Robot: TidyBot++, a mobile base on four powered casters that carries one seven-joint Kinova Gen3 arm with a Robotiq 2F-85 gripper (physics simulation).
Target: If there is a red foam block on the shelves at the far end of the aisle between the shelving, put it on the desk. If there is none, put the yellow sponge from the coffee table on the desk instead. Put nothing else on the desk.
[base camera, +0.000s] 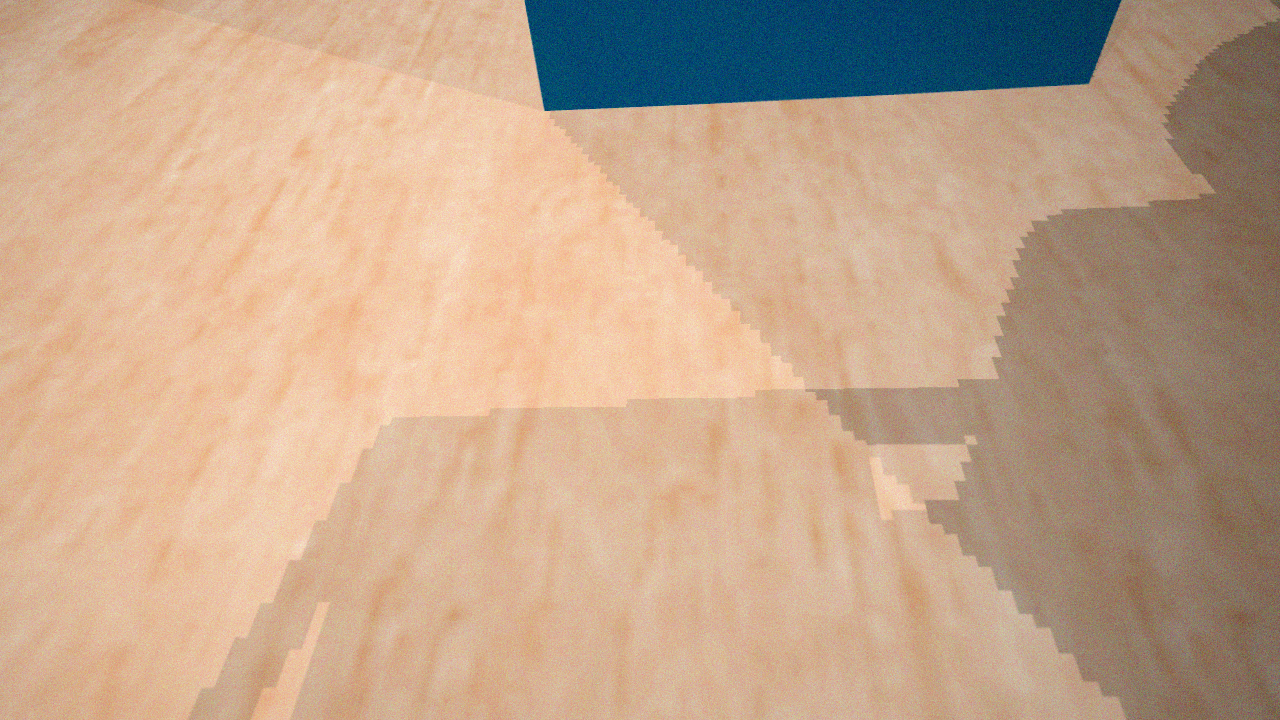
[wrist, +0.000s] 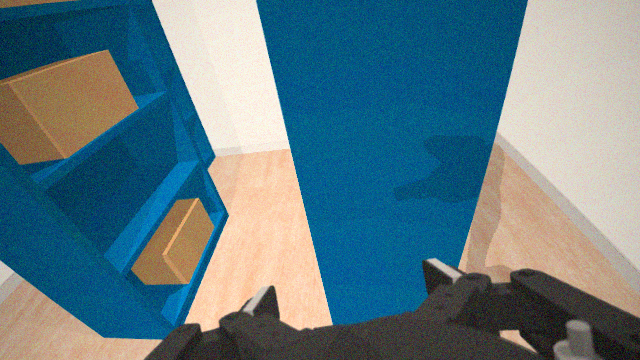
In view: the gripper (wrist: 350, 289), a brown cardboard box (wrist: 171, 256) and a brown cardboard box (wrist: 59, 108).
